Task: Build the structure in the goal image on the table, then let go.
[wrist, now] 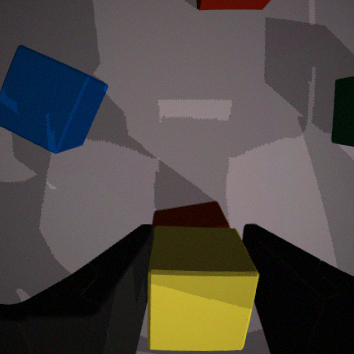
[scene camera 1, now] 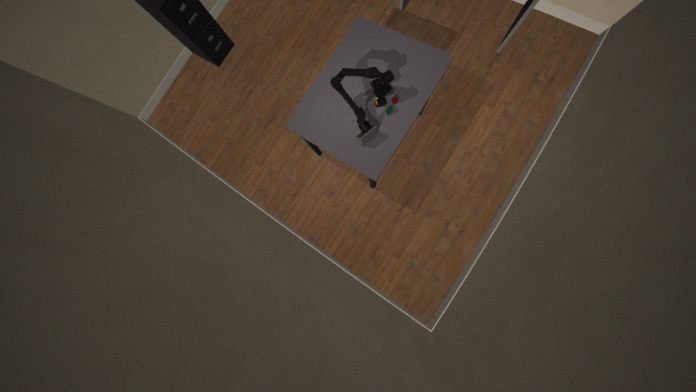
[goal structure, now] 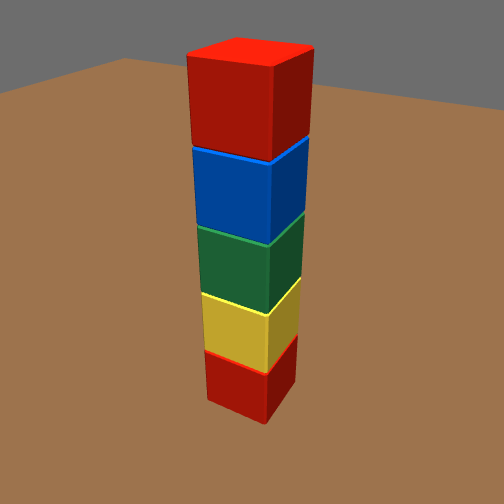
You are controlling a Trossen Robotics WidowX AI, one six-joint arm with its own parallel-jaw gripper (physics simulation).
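Places are measured from the arm's base along level axes (x right, y ahead, z up), in metres.
Where they show: gripper, between the fingertips: [wrist: 197, 235]; arm's base, origin of its link: [scene camera 1: 366, 130].
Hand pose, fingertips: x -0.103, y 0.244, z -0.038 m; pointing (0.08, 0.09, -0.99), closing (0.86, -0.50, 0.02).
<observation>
Each offset is from my fingertips to the top centre of the thing. Level surfaces: height alone.
My gripper [scene camera 1: 379, 101] [wrist: 197, 235] is shut on a yellow cube {dx -0.009, dy -0.014, dz +0.023 m} [scene camera 1: 376, 100] [wrist: 200, 310], with one black finger at each side of it. A red block {dx -0.009, dy -0.016, dz -0.010 m} [wrist: 190, 215] shows partly behind and below the yellow cube in the wrist view; the yellow cube hides the rest, and I cannot tell whether they touch. A blue cube {dx -0.028, dy +0.075, dz -0.010 m} [wrist: 47, 100] lies turned at the left of the wrist view. Another red block {dx +0.072, dy +0.087, dz -0.010 m} [scene camera 1: 395, 100] [wrist: 233, 4] is cut off at the top edge of the wrist view. A green block {dx +0.102, dy -0.005, dz -0.010 m} [scene camera 1: 389, 111] [wrist: 345, 112] is cut off at its right edge.
The grey table {dz -0.043 m} [scene camera 1: 325, 117] carries the black arm [scene camera 1: 350, 100], whose base [scene camera 1: 367, 132] stands near the lower end. The arm's shadows fall across the table. A black drawer cabinet [scene camera 1: 215, 45] stands on the wooden floor [scene camera 1: 475, 165] at upper left.
</observation>
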